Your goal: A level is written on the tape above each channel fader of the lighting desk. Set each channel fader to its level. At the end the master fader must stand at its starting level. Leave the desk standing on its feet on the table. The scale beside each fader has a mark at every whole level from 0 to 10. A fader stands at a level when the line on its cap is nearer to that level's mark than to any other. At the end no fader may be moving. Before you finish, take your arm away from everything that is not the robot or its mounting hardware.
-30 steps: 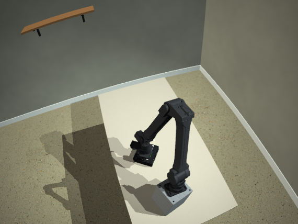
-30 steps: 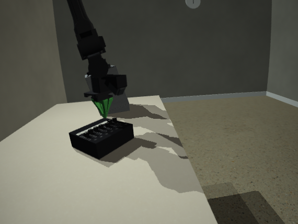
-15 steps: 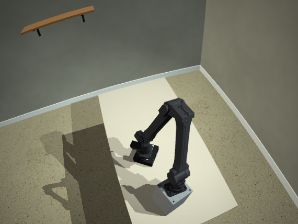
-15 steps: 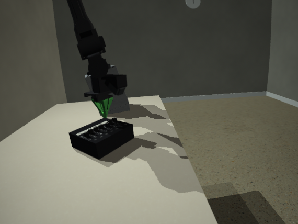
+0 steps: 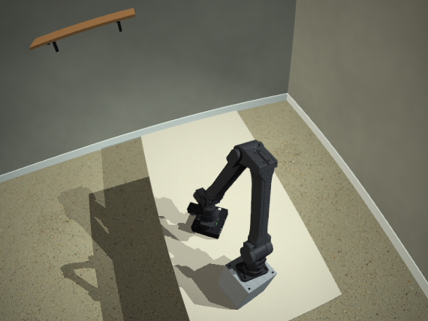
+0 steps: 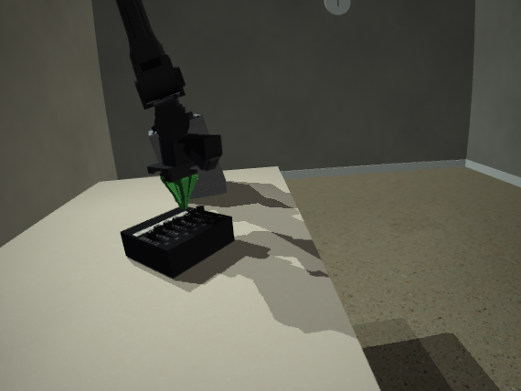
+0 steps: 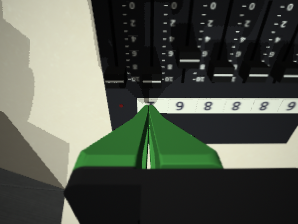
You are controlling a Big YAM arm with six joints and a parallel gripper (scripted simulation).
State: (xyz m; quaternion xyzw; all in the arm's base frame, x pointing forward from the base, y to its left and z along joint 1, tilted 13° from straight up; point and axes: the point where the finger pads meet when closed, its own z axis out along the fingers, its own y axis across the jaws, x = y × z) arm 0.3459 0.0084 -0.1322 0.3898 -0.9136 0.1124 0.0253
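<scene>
Right now my hand is 30 mm to the right of the master fader cap and 10 mm above it. Round my hand: channel 2 fader 90 mm ahead, 40 mm to the right, 10 mm below; channel 1 fader cap 110 mm ahead, 50 mm to the right, 10 mm below.
</scene>
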